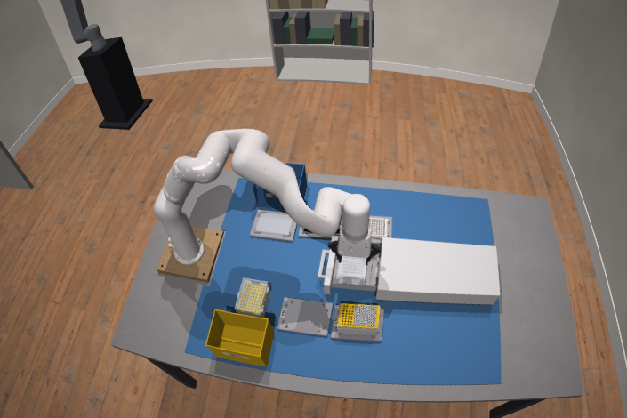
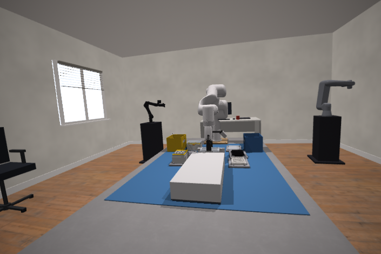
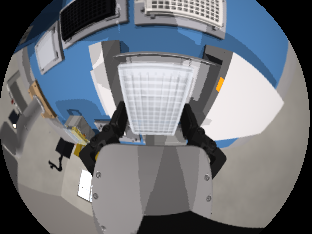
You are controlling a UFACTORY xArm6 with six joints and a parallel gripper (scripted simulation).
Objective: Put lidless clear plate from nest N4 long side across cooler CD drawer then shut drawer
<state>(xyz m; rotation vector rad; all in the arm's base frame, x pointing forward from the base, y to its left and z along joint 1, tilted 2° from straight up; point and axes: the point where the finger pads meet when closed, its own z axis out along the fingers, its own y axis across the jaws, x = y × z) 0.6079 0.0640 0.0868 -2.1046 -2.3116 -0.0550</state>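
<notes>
Now: the drawer 70 mm below my hand and 30 mm ahead of it. Also, from my hand: yellow tip box 200 mm to the right, 50 mm ahead, 40 mm below; then white well plate 190 mm to the left, 70 mm below, 30 mm ahead; then clear plate 10 mm below.
</notes>
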